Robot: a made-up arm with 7 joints. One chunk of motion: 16 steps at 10 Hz.
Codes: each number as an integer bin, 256 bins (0 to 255) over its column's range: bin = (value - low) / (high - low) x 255, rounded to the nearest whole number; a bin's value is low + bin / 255 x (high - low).
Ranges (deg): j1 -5.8..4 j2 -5.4..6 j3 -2.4..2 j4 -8.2..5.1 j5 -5..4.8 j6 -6.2..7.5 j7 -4.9..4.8
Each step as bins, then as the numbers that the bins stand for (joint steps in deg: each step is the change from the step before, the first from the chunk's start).
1 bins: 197 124 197 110 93 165 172
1 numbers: 1.771 0.144 0.999 -2.463 -1.426 2.665 1.643
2 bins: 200 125 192 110 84 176 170
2 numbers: 1.886 0.188 0.913 -2.463 -1.772 3.256 1.567
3 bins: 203 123 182 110 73 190 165
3 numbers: 2.002 0.099 0.740 -2.463 -2.195 4.008 1.376
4 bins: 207 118 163 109 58 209 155
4 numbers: 2.155 -0.125 0.413 -2.515 -2.771 5.029 0.996
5 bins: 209 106 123 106 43 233 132
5 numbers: 2.232 -0.661 -0.278 -2.671 -3.347 6.318 0.121
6 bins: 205 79 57 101 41 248 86
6 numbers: 2.078 -1.868 -1.416 -2.932 -3.424 7.124 -1.629
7 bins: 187 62 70 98 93 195 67
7 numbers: 1.387 -2.628 -1.192 -3.089 -1.426 4.276 -2.351
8 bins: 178 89 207 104 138 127 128
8 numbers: 1.041 -1.421 1.172 -2.776 0.304 0.623 -0.031
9 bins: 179 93 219 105 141 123 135
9 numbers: 1.079 -1.242 1.379 -2.724 0.419 0.408 0.235
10 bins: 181 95 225 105 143 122 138
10 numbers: 1.156 -1.153 1.482 -2.724 0.496 0.355 0.349
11 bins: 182 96 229 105 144 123 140
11 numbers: 1.195 -1.108 1.551 -2.724 0.534 0.408 0.425
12 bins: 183 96 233 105 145 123 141
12 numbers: 1.233 -1.108 1.620 -2.724 0.573 0.408 0.464
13 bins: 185 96 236 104 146 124 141
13 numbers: 1.310 -1.108 1.672 -2.776 0.611 0.462 0.464
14 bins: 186 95 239 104 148 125 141
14 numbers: 1.348 -1.153 1.724 -2.776 0.688 0.516 0.464
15 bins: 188 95 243 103 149 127 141
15 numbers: 1.425 -1.153 1.793 -2.828 0.726 0.623 0.464
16 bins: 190 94 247 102 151 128 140
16 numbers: 1.502 -1.198 1.862 -2.880 0.803 0.677 0.425
